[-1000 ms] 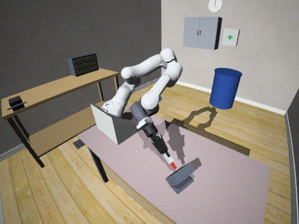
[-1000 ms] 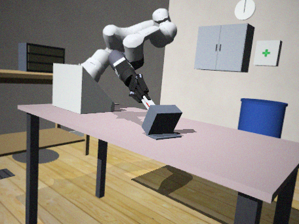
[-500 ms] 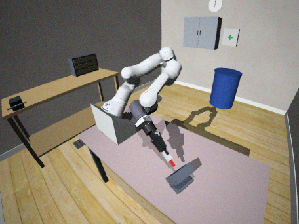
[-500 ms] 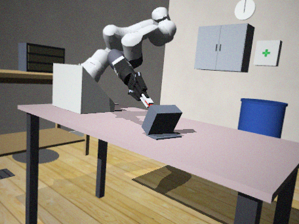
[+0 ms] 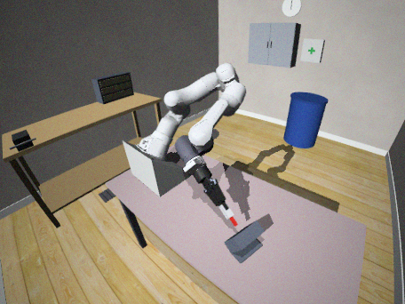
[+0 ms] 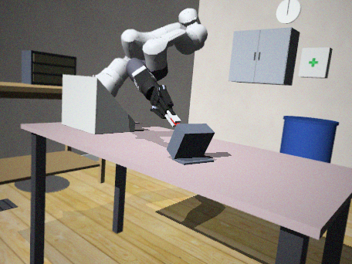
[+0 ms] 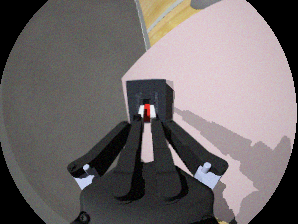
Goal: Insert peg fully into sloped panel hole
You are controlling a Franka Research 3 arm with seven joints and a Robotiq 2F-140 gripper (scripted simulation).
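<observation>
The red peg is 30 mm ahead of my hand and 20 mm below it.
</observation>
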